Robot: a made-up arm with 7 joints.
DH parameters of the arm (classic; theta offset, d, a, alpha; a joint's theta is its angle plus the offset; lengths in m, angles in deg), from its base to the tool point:
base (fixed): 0 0.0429 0.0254 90
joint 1: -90 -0.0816 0.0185 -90
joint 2: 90 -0.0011 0.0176 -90
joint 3: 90 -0.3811 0.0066 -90
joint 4: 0 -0.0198 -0.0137 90
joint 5: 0 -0.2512 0.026 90
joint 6: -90 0.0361 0.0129 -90
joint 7: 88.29 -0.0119 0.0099 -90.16
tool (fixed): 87.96 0.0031 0 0
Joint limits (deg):
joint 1: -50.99..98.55
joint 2: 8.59..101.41
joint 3: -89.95..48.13
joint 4: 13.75..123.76
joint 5: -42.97..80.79
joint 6: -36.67..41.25
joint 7: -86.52..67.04
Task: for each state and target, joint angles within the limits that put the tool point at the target. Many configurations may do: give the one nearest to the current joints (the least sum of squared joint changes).
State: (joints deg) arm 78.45 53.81 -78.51 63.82 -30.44 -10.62 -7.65
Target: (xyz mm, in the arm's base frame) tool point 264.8 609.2 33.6
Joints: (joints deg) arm 71.23 86.21 -83.88 48.93 -28.84 -10.63 -7.46
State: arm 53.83 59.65 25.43 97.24 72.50 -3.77 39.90
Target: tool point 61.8 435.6 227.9
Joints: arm 62.06 72.54 37.14 109.16 71.12 -4.17 39.71
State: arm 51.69 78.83 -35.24 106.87 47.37 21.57 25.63
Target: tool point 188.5 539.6 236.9
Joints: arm 71.40 86.07 -20.57 76.15 45.52 24.26 24.56
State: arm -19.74 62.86 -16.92 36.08 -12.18 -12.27 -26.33
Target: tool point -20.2 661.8 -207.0
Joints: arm -38.78 67.41 -15.04 25.57 -10.79 -14.17 -24.64
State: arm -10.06 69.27 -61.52 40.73 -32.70 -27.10 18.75
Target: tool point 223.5 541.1 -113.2
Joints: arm 3.66 86.75 -48.90 65.58 -35.14 -28.54 19.84
